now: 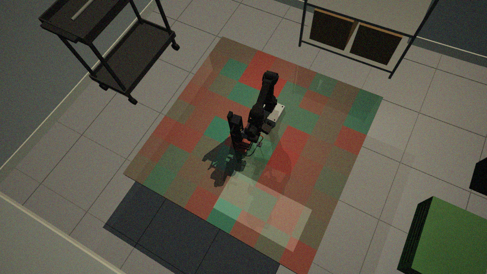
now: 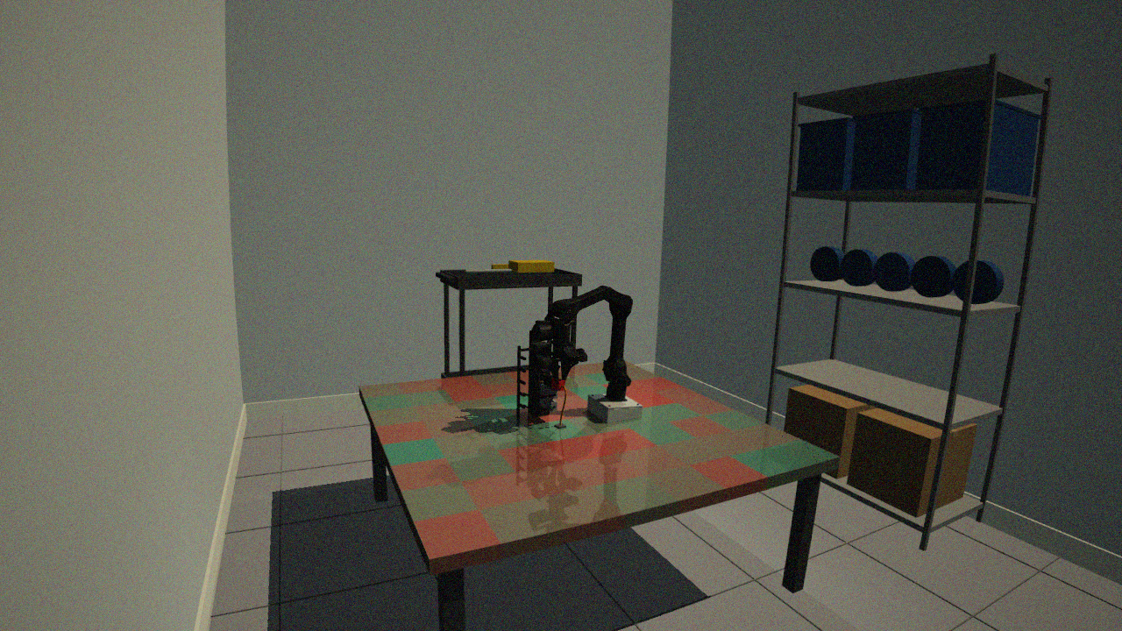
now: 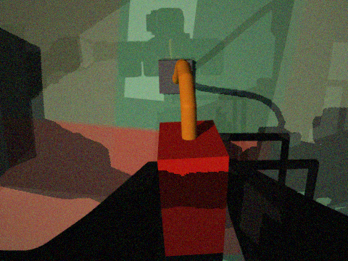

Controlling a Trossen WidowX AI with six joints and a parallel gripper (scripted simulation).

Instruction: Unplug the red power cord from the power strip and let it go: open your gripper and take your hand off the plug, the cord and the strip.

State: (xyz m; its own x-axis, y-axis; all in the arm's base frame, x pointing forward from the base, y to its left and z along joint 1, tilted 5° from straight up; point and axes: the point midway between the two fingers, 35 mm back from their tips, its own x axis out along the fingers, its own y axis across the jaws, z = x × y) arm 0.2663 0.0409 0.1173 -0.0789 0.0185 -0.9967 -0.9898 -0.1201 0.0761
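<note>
My gripper tip is now 30 mm to the left of the red plug and 10 mm short of it.
</note>
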